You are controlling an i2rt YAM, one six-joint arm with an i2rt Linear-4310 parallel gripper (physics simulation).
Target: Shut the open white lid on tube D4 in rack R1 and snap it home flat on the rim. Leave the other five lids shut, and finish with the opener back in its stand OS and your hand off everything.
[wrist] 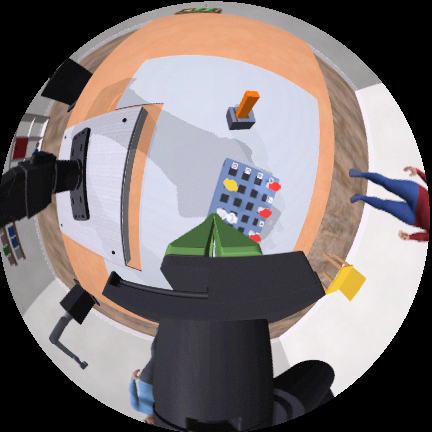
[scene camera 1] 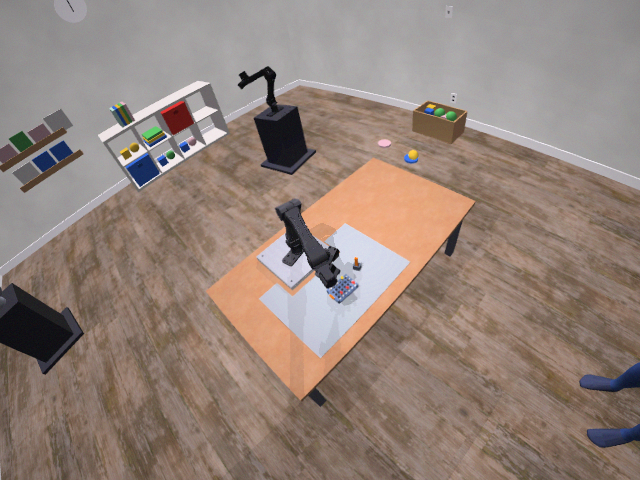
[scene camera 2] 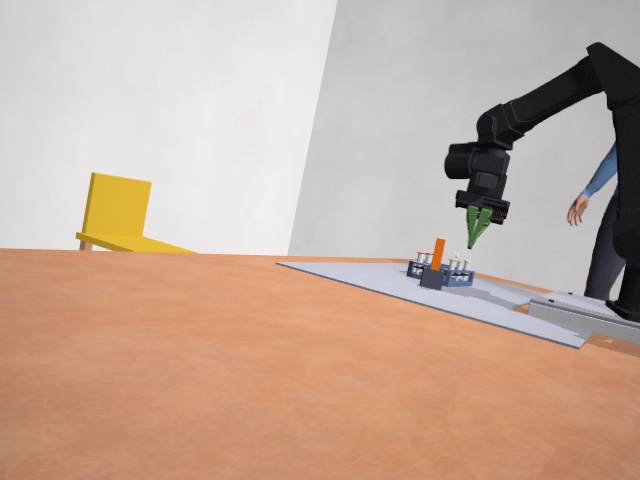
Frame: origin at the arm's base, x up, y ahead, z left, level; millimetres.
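Seen in the pictures: gripper, fingertip midpoint: (wrist: pixel 213 217) (scene camera 2: pixel 469 248); arm's base at its link origin: (wrist: pixel 78 174) (scene camera 1: pixel 297 251) (scene camera 2: pixel 635 316).
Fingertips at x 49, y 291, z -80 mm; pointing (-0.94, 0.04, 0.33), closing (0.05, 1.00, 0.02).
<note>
Offsets run from my fingertips to a thing's middle. "spot": to the spot under its first point. Level surfaces: height alone.
Blue rack R1 @(dx -43, dy +40, dz -6 mm) (scene camera 1: pixel 353 290) (scene camera 2: pixel 460 282) (wrist: pixel 219 193) stands on the grey mat. Near the fingertips in the wrist view are white tube parts @(spot: dx -16, dy +22, dz -5 mm) (wrist: pixel 231 218); a small white lid @(dx -20, dy +21, dz -5 mm) (scene camera 2: pixel 455 255) sticks up above the tubes in scene camera 2. I cannot read D4. A yellow lid @(dx -27, dy +21, dz +34 mm) (wrist: pixel 230 185) and red lids (wrist: pixel 274 186) (wrist: pixel 265 213) (wrist: pixel 255 238) show on other tubes. The orange opener @(dx -29, dy +40, dz +143 mm) (scene camera 1: pixel 356 260) (scene camera 2: pixel 438 253) (wrist: pixel 248 103) stands upright in its dark stand (scene camera 1: pixel 357 267) (scene camera 2: pixel 431 279) (wrist: pixel 240 120). My green-fingered gripper (scene camera 2: pixel 470 246) (wrist: pixel 213 217) is shut, empty, above the rack; its fingers hide part of it.
The grey mat @(dx -75 mm) (scene camera 1: pixel 320 330) (scene camera 2: pixel 382 281) (wrist: pixel 200 75) lies on the orange table @(dx -78 mm) (scene camera 1: pixel 408 191) (scene camera 2: pixel 206 361) (wrist: pixel 280 45). The arm's metal base plate (scene camera 1: pixel 289 276) (wrist: pixel 105 200) stands beside the mat. A yellow chair (scene camera 2: pixel 116 206) (wrist: pixel 347 281) and people are beyond the table.
</note>
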